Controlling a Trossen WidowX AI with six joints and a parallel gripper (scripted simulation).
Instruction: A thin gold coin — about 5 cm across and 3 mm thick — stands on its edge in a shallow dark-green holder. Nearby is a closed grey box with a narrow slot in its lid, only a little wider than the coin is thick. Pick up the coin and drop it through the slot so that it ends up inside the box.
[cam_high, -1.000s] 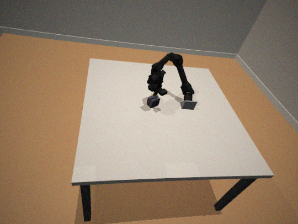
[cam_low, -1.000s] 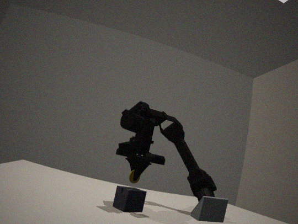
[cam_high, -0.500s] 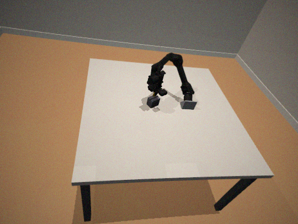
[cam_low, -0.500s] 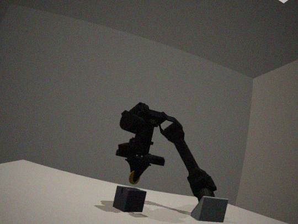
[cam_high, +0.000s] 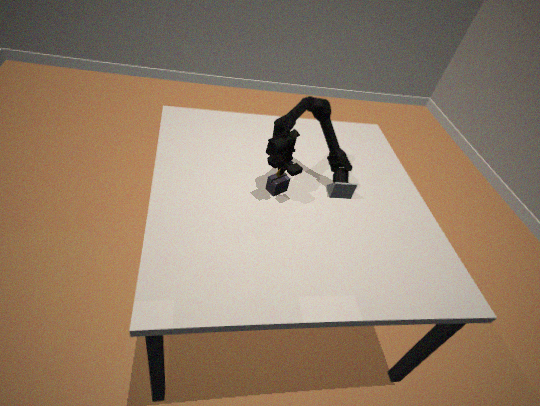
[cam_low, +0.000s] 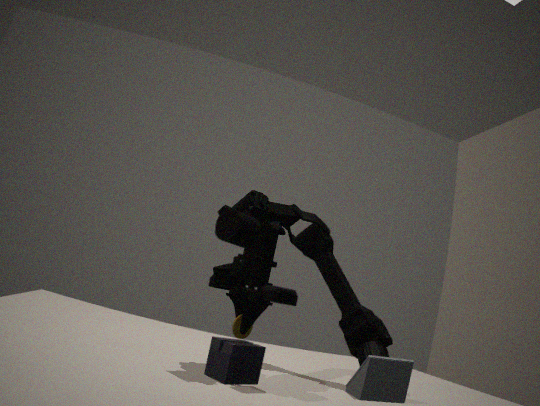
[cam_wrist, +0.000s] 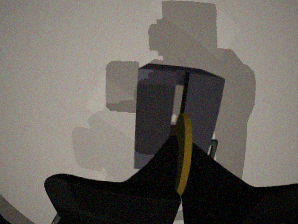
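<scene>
My gripper tip is now 1 cm below the gold coin.
</scene>
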